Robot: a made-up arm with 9 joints. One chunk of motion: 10 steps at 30 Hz.
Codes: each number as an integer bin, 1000 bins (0 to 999) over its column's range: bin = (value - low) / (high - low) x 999, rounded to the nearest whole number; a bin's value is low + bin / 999 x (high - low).
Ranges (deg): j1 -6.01..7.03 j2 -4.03..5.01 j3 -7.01..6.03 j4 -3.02..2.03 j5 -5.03..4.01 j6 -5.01..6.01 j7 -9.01..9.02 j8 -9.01..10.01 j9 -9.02..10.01
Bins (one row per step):
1: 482 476 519 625 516 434 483 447 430
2: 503 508 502 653 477 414 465 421 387
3: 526 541 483 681 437 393 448 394 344
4: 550 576 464 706 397 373 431 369 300
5: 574 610 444 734 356 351 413 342 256
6: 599 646 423 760 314 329 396 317 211
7: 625 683 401 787 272 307 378 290 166
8: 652 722 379 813 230 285 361 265 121
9: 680 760 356 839 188 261 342 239 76
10: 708 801 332 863 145 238 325 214 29
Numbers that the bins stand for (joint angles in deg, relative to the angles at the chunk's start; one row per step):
1: 0.28 0.28 -0.24 0.14 -0.36 -0.22 -0.29 -0.50 -0.83
2: 0.56 0.57 -0.46 0.28 -0.71 -0.44 -0.62 -0.99 -1.65
3: 0.86 0.87 -0.71 0.42 -1.08 -0.67 -0.92 -1.51 -2.47
4: 1.17 1.18 -0.95 0.55 -1.44 -0.90 -1.23 -1.98 -3.31
5: 1.48 1.49 -1.21 0.69 -1.81 -1.14 -1.56 -2.50 -4.14
6: 1.81 1.82 -1.49 0.82 -2.19 -1.38 -1.86 -2.97 -5.00
7: 2.15 2.15 -1.78 0.96 -2.57 -1.62 -2.19 -3.49 -5.86
8: 2.50 2.50 -2.06 1.09 -2.95 -1.87 -2.49 -3.96 -6.72
9: 2.87 2.85 -2.36 1.22 -3.33 -2.13 -2.84 -4.46 -7.57
10: 3.23 3.22 -2.68 1.34 -3.72 -2.38 -3.14 -4.94 -8.47

